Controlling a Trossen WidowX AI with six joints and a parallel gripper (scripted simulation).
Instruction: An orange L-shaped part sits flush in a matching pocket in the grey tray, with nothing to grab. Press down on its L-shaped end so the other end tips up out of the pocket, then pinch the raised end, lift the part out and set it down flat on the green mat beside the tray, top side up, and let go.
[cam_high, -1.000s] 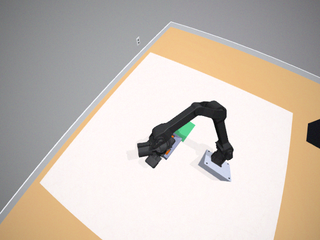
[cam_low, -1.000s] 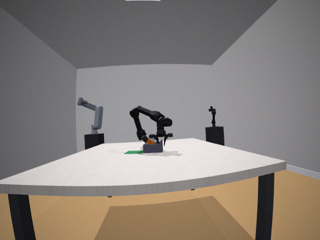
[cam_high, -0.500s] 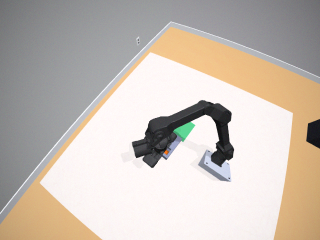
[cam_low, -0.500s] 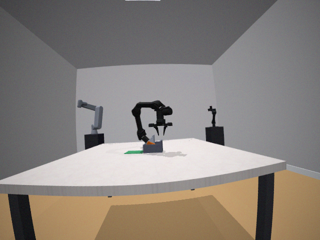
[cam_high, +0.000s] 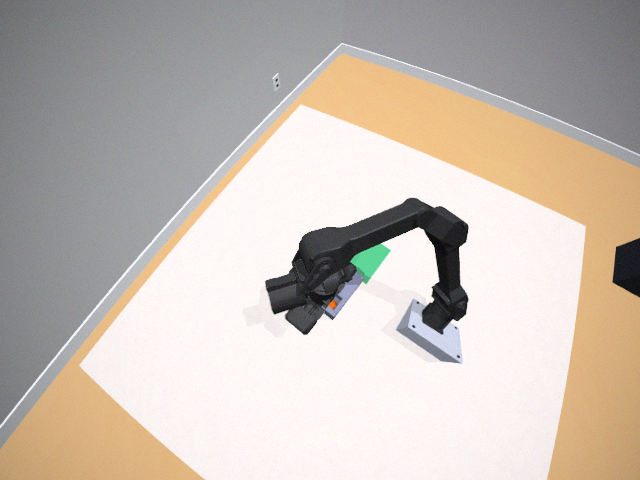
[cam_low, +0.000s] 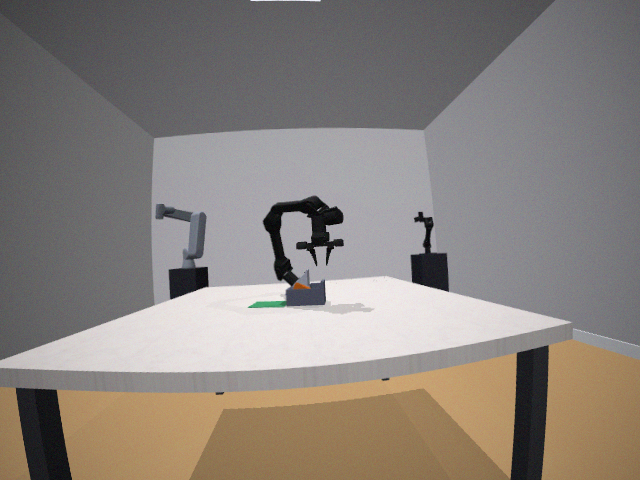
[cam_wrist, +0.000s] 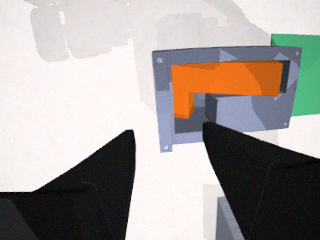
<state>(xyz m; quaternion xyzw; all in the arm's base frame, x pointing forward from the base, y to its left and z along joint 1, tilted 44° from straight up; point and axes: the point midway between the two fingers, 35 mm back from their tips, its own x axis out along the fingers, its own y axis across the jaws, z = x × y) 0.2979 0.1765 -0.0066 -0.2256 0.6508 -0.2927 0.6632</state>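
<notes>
Now: the orange L-shaped part 1 cm behind my gripper tip, 5 cm to the right of it and 10 cm below it. Also, from my gripper tip: green mat (3 cm behind, 22 cm to the right, 16 cm below).
</notes>
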